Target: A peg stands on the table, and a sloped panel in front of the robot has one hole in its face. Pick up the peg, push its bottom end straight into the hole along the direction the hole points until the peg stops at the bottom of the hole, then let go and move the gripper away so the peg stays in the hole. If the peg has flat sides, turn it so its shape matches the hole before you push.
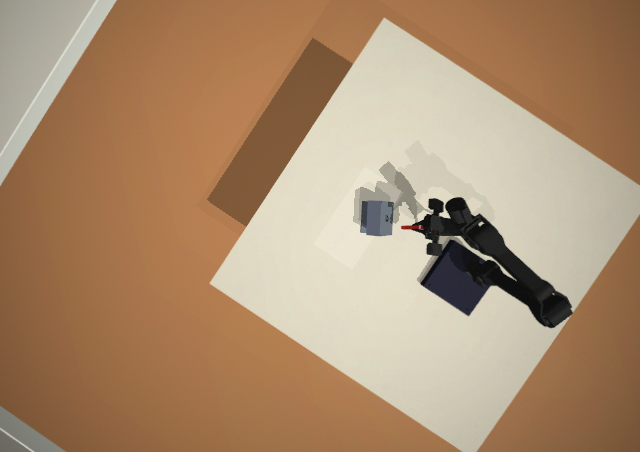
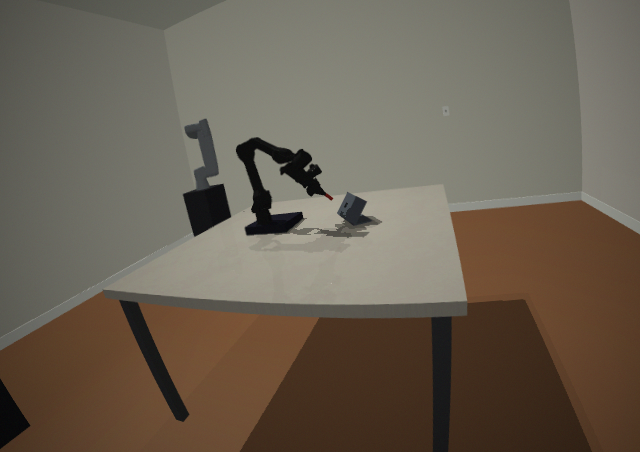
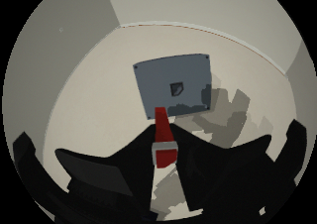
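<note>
My gripper tip is now 100 mm short of the blue-grey sloped panel, 80 mm above it and 30 mm to the right of it. Also, from my gripper tip: red peg (10 mm to the right, 10 mm behind, 10 mm above).
</note>
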